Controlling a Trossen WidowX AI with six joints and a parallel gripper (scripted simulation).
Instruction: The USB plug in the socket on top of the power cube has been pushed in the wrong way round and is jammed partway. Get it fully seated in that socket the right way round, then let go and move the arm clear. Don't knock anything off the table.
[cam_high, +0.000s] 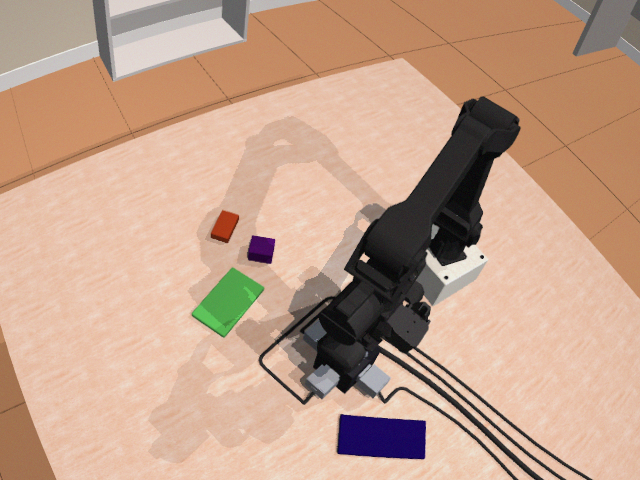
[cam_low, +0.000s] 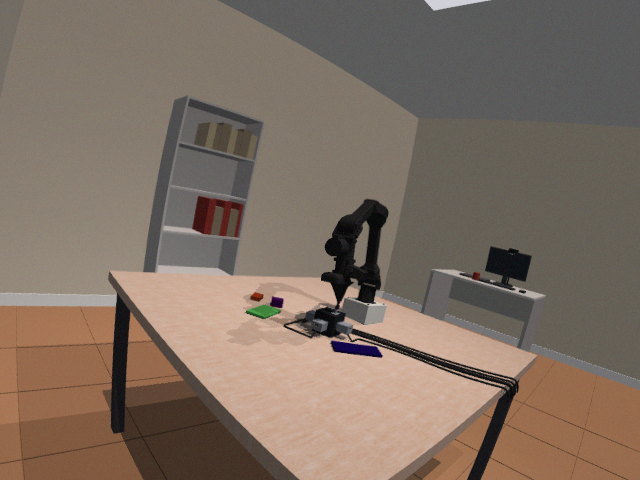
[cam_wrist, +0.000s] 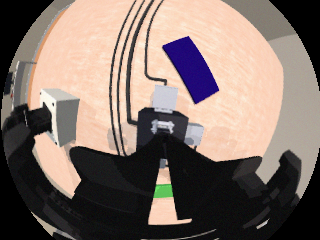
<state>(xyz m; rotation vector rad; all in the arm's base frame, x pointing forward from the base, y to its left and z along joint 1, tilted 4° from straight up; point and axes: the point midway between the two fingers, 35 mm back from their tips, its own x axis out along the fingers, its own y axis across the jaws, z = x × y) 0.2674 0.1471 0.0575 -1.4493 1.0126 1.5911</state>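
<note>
My gripper tip is 20 mm above the USB plug. The rest, counted from my gripper tip: green pad 160 mm ahead, 210 mm to the right, 110 mm below; navy flat block 130 mm to the left, 120 mm below; grey socket 50 mm below.
</note>
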